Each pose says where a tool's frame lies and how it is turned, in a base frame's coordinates. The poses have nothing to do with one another.
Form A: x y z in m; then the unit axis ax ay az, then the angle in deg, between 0 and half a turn.
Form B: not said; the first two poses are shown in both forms.
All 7 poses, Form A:
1: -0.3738, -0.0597, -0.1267, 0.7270, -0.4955, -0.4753, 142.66
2: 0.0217, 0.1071, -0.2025, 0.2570, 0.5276, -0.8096, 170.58
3: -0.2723, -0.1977, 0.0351, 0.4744, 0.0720, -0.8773, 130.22
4: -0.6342, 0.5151, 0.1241, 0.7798, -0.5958, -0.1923, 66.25
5: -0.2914, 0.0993, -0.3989, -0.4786, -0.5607, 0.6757, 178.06
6: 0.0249, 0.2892, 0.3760, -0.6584, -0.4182, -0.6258, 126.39
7: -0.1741, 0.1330, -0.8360, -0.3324, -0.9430, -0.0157, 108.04
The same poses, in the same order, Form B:
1: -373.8, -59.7, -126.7, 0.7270, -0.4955, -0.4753, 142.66
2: 21.7, 107.1, -202.5, 0.2570, 0.5276, -0.8097, 170.58
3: -272.3, -197.7, 35.1, 0.4744, 0.0720, -0.8773, 130.22
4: -634.2, 515.1, 124.1, 0.7798, -0.5958, -0.1923, 66.25
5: -291.4, 99.3, -398.9, -0.4786, -0.5607, 0.6757, 178.06
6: 24.9, 289.2, 376.0, -0.6584, -0.4182, -0.6258, 126.39
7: -174.1, 133.0, -836.0, -0.3324, -0.9430, -0.0157, 108.04
